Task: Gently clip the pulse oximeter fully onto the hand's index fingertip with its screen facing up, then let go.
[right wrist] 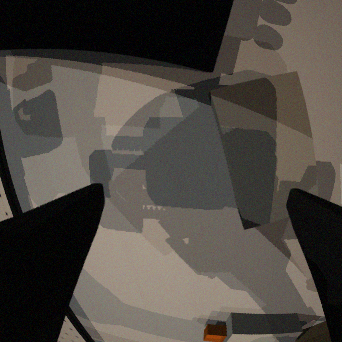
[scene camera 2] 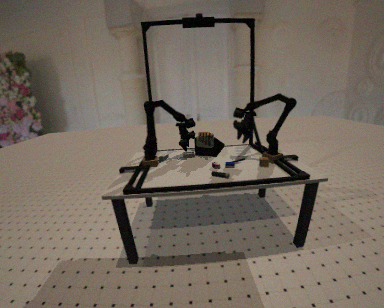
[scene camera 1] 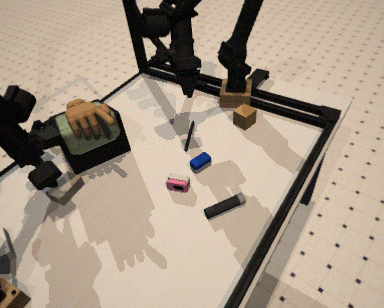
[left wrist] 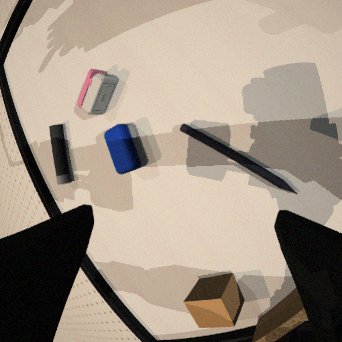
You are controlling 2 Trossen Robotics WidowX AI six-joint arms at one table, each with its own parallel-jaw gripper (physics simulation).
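Pixels of known places: left gripper, fingertip midpoint: (scene camera 2: 240, 141) (scene camera 1: 187, 96) (left wrist: 188, 218); right gripper, fingertip midpoint: (right wrist: 200, 196) (scene camera 2: 187, 149); left arm's base at its link origin: (scene camera 2: 272, 153) (scene camera 1: 236, 86) (left wrist: 304, 341); right arm's base at its link origin: (scene camera 2: 150, 158).
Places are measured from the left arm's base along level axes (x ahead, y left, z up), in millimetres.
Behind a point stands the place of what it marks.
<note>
The pink and white pulse oximeter (scene camera 1: 178, 183) {z -19, x 413, y -108 mm} (scene camera 2: 215, 165) {z -25, x 416, y -93 mm} (left wrist: 98, 92) {z -22, x 382, y -118 mm} lies on the table; its pink face with a dark screen faces sideways in scene camera 1. The tan hand (scene camera 1: 85, 116) {z 129, x 349, y -341 mm} (scene camera 2: 205, 136) {z 114, x 355, y -312 mm} rests palm down on a green pad (scene camera 1: 82, 146) {z 44, x 370, y -370 mm} on a black wedge (scene camera 1: 102, 155) {z -20, x 337, y -348 mm} (right wrist: 110, 30) {z 8, x 362, y -443 mm}, fingers spread. My left gripper (scene camera 1: 188, 91) {z 90, x 192, y -118 mm} (scene camera 2: 243, 139) {z 90, x 192, y -118 mm} (left wrist: 188, 218) {z 90, x 192, y -118 mm} is open and empty above the table, beyond the pen. My right gripper (scene camera 1: 45, 175) {z 0, x 444, y -452 mm} (scene camera 2: 185, 148) {z 0, x 444, y -452 mm} (right wrist: 200, 196) {z 0, x 444, y -452 mm} is open and empty near the wedge, above a beige box (scene camera 1: 66, 190) {z -20, x 469, y -392 mm} (right wrist: 245, 110) {z -20, x 424, y -412 mm}.
A blue block (scene camera 1: 200, 161) {z -17, x 334, y -65 mm} (left wrist: 123, 149) {z -18, x 311, y -74 mm} lies near the oximeter, with a dark pen (scene camera 1: 190, 136) {z -43, x 211, y -119 mm} (left wrist: 237, 157) {z -41, x 199, y -124 mm} and a black cylinder (scene camera 1: 224, 206) {z -27, x 462, y 13 mm} (left wrist: 61, 153) {z -34, x 443, y 6 mm} around it. A wooden cube (scene camera 1: 244, 116) {z -1, x 154, y 38 mm} (left wrist: 215, 301) {z 0, x 131, y 12 mm} stands by the left arm's base. An orange block (right wrist: 215, 332) {z -32, x 591, y -518 mm} shows in the right wrist view.
</note>
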